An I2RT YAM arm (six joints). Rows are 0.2 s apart.
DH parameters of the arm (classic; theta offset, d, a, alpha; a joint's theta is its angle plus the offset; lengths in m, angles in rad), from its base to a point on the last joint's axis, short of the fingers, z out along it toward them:
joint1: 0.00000 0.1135 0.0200 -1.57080
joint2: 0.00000 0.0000 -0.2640 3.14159
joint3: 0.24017 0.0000 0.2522 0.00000
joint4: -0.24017 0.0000 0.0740 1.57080
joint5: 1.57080 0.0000 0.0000 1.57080
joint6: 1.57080 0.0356 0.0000 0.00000
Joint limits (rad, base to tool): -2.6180..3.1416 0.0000..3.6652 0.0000..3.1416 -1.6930..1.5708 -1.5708..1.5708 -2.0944..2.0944
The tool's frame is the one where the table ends.
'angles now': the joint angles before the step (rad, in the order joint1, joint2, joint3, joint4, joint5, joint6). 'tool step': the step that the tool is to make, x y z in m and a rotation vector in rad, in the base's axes. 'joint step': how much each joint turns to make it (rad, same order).
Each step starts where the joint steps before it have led.
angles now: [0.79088, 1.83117, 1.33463, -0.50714, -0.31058, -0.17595]
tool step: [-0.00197, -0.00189, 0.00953, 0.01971, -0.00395, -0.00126]
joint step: [-0.00059, -0.02374, 0.00401, -0.00881, -0.00891, 0.00693]
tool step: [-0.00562, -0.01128, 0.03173, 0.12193, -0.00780, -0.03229]
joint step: [-0.01539, -0.09720, -0.02020, 0.03700, -0.05464, 0.06599]
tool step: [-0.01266, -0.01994, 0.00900, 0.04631, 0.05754, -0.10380]
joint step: [-0.01501, -0.10143, -0.08484, 0.01916, 0.00323, 0.12356]
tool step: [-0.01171, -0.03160, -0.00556, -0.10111, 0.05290, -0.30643]
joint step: [-0.02337, -0.10227, -0.10120, -0.05748, 0.21357, 0.19676]
